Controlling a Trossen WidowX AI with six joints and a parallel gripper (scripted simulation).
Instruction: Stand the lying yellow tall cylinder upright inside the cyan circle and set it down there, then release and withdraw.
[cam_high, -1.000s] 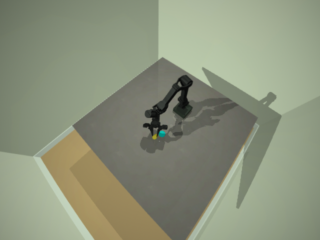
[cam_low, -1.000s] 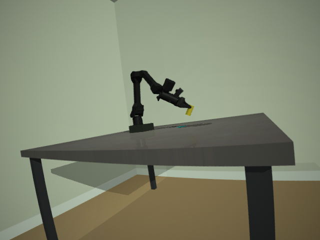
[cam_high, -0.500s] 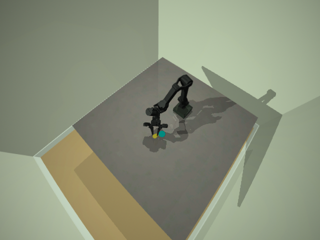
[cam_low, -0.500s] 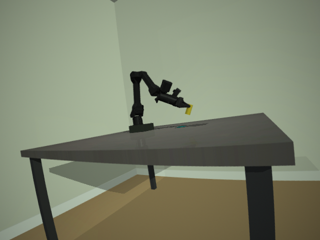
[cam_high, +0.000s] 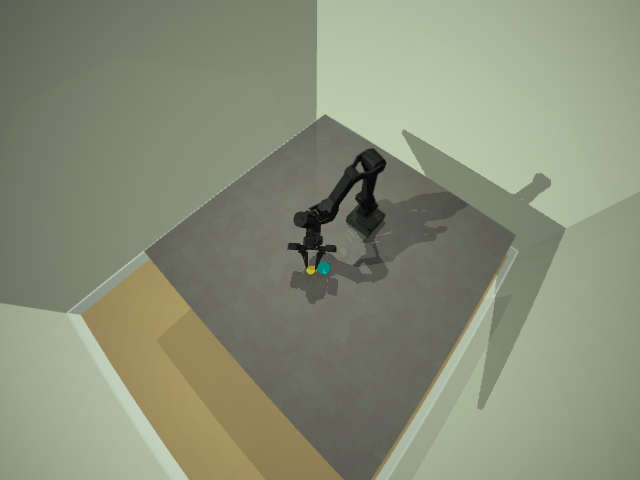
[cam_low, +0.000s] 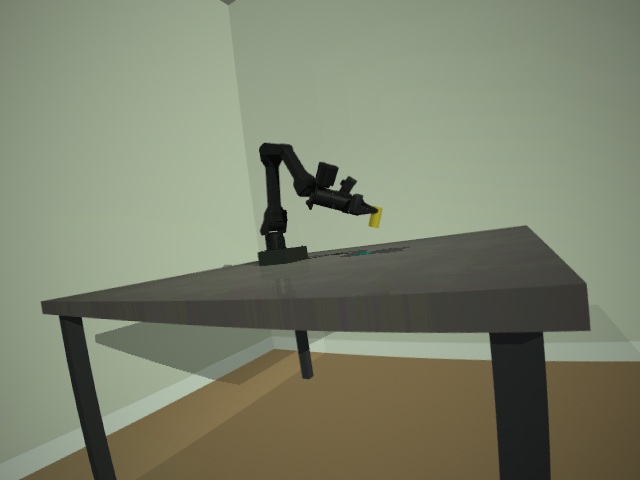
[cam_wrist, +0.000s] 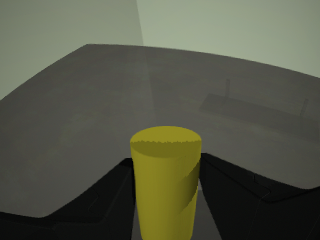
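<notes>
Now: the cyan circle 130 mm below my gripper tip, 70 mm behind it and 20 mm to the left of it. From my gripper tip the other things lie so: yellow tall cylinder (20 mm below, 10 mm behind).
</notes>
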